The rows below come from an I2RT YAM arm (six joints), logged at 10 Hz.
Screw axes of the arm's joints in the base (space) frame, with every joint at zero. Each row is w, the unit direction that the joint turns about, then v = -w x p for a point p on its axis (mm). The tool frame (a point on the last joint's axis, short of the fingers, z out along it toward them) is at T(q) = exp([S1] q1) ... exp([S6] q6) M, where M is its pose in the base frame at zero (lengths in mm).
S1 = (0, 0, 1, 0.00, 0.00, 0.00)
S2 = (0, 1, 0, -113.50, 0.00, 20.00)
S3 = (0, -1, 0, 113.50, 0.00, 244.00)
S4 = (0, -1, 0, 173.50, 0.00, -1.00)
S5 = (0, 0, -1, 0.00, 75.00, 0.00)
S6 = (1, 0, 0, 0.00, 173.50, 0.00)
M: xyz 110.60 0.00 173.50 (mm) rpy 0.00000 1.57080 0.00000 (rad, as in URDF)
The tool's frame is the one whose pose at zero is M.
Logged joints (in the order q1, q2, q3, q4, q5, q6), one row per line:
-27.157, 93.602, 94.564, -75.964, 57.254, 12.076
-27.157, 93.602, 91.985, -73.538, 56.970, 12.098
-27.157, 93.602, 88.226, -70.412, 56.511, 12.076
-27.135, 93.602, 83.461, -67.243, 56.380, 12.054
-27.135, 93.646, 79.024, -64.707, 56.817, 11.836
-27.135, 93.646, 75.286, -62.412, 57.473, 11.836
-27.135, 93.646, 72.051, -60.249, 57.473, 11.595
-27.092, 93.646, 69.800, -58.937, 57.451, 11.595
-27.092, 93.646, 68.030, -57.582, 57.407, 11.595
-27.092, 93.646, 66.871, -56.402, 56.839, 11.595
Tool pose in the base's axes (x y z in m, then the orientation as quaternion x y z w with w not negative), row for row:
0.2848, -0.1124, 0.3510, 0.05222, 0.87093, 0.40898, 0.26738
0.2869, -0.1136, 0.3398, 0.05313, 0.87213, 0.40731, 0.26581
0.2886, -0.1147, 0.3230, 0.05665, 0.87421, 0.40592, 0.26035
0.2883, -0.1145, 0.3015, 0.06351, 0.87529, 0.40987, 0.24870
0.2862, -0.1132, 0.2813, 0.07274, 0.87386, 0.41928, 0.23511
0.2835, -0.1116, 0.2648, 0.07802, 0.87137, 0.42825, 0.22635
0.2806, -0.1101, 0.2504, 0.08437, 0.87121, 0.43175, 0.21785
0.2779, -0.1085, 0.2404, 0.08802, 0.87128, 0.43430, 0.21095
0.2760, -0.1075, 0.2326, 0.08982, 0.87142, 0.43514, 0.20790
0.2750, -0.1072, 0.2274, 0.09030, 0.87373, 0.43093, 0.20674
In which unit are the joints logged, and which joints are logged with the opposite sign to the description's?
The joints are logged in degrees. Opposite sign: q5, q6.
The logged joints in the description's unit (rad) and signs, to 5 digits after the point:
-0.47398, 1.63366, 1.65045, -1.32582, -0.99927, -0.21077
-0.47398, 1.63366, 1.60544, -1.28348, -0.99431, -0.21115
-0.47398, 1.63366, 1.53983, -1.22892, -0.98630, -0.21077
-0.47360, 1.63366, 1.45667, -1.17361, -0.98402, -0.21038
-0.47360, 1.63443, 1.37923, -1.12935, -0.99164, -0.20658
-0.47360, 1.63443, 1.31399, -1.08929, -1.00309, -0.20658
-0.47360, 1.63443, 1.25753, -1.05154, -1.00309, -0.20237
-0.47284, 1.63443, 1.21824, -1.02864, -1.00271, -0.20237
-0.47284, 1.63443, 1.18735, -1.00500, -1.00194, -0.20237
-0.47284, 1.63443, 1.16712, -0.98440, -0.99203, -0.20237

